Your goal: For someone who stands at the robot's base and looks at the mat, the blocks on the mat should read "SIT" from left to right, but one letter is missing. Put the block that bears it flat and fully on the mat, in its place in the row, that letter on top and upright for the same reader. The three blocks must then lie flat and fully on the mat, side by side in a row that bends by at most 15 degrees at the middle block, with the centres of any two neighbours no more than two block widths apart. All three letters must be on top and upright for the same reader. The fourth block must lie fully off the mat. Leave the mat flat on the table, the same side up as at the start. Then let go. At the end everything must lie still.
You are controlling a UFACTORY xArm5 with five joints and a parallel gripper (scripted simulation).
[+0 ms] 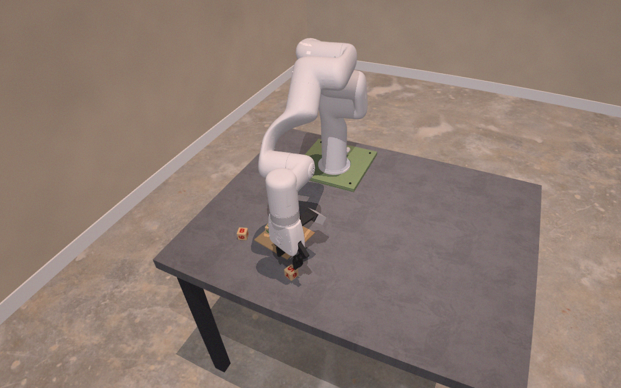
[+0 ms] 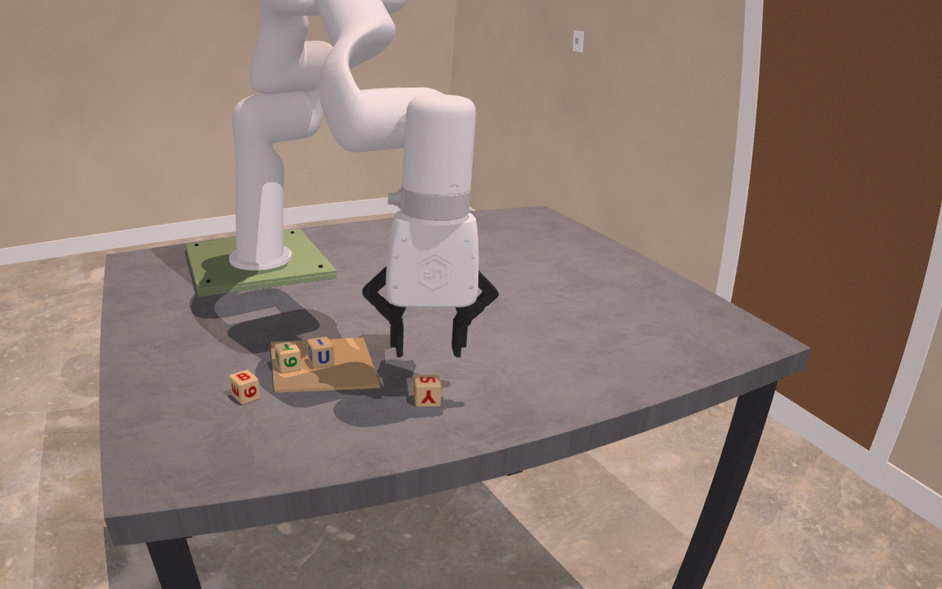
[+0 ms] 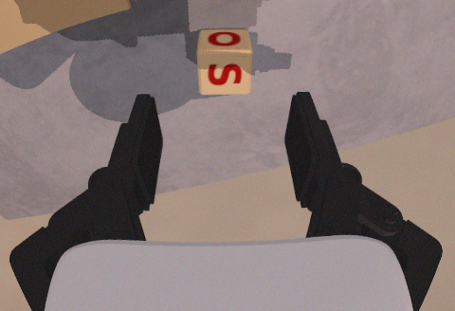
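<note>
The wooden block is 7 cm below my hand. The rest, counted from my hand: tan mat 12 cm behind, 11 cm to the right, 8 cm below; then red B block 5 cm behind, 23 cm to the right, 7 cm below.
</note>
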